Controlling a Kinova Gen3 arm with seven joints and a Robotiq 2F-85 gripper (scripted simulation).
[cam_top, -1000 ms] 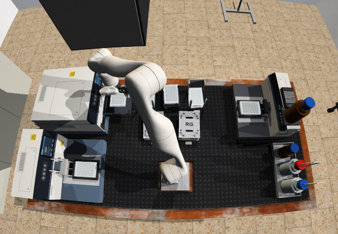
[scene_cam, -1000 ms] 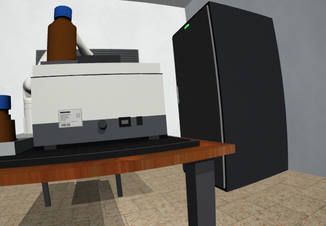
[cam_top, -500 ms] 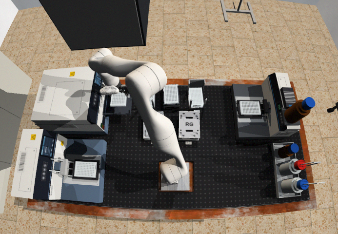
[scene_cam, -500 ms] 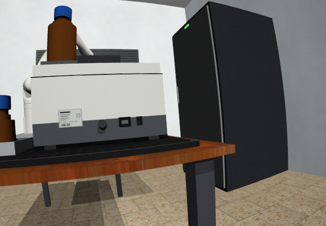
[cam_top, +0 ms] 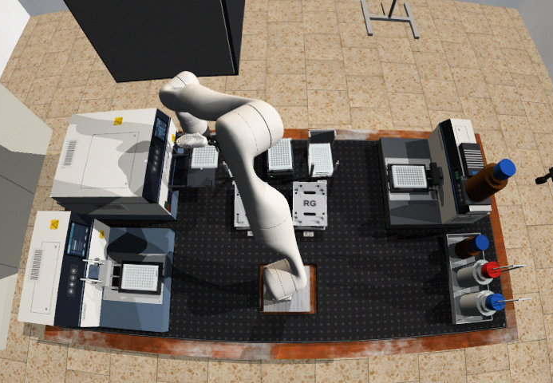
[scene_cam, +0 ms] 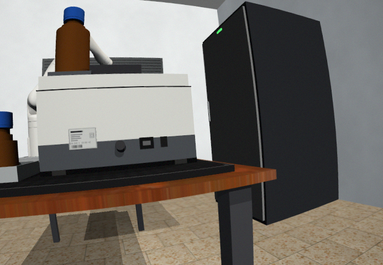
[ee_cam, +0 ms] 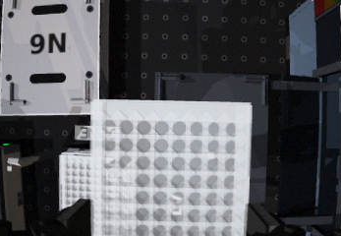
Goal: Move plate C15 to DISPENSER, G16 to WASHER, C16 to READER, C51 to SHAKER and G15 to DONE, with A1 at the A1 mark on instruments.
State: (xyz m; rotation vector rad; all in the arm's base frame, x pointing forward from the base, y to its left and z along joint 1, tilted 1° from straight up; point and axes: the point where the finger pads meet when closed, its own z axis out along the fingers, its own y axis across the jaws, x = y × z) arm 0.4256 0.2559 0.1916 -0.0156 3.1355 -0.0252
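My gripper is now 3 cm past the DONE label, 9 cm to the left of it and 22 cm above it. Also, from my hand: N6 nest label 23 cm behind, 15 cm to the right, 22 cm below.
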